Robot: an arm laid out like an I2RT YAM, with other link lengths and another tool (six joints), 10 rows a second.
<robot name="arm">
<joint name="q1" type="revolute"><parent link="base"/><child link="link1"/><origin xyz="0 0 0.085" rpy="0 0 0"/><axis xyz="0 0 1"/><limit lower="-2.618" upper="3.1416"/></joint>
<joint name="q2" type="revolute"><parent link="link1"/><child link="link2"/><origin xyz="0.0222 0.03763 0.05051" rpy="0 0 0"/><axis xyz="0 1 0"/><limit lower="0" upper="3.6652"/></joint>
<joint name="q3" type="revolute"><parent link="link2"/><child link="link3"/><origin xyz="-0.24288 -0.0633 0" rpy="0 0 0"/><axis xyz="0 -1 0"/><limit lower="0" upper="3.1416"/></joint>
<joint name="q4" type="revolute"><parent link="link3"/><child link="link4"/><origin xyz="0.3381 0.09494 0.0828" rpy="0 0 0"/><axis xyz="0 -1 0"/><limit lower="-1.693" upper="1.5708"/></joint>
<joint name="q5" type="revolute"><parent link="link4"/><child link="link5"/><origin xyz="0.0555 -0.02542 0.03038" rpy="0 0 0"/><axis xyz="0 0 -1"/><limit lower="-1.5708" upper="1.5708"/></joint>
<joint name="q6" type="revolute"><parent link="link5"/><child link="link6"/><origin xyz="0.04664 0 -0.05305" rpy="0 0 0"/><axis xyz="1 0 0"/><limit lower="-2.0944" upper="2.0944"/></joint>
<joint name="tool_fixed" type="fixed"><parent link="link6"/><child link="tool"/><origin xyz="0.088 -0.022 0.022" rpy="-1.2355 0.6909 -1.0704"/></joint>
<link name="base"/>
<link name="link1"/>
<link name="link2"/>
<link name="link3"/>
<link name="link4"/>
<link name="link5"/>
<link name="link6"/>
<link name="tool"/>
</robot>
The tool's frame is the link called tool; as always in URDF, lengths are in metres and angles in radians.
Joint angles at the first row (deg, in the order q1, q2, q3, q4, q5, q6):
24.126, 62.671, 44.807, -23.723, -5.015, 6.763
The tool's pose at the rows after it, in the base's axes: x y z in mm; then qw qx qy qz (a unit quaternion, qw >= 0):
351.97 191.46 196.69 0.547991 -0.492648 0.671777 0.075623
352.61 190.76 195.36 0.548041 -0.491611 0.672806 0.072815
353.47 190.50 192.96 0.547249 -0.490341 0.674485 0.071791
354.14 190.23 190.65 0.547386 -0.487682 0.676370 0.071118
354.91 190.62 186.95 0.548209 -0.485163 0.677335 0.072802
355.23 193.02 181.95 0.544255 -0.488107 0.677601 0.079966
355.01 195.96 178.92 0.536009 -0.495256 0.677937 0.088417
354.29 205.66 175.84 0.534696 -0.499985 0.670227 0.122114
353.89 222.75 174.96 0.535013 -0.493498 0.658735 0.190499
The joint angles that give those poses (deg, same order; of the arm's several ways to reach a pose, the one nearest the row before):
24.128, 62.743, 44.839, -23.596, -4.835, 6.728
24.121, 62.861, 44.686, -23.302, -4.485, 6.798
24.104, 63.189, 44.566, -22.976, -4.308, 6.950
24.106, 63.425, 44.366, -22.555, -4.131, 7.289
24.083, 63.745, 43.974, -21.786, -4.264, 7.631
24.105, 64.532, 43.943, -21.555, -5.047, 7.494
24.153, 65.472, 44.545, -22.352, -5.988, 6.901
24.085, 66.621, 45.061, -22.137, -10.017, 6.853
23.684, 68.824, 46.587, -21.721, -18.059, 8.416

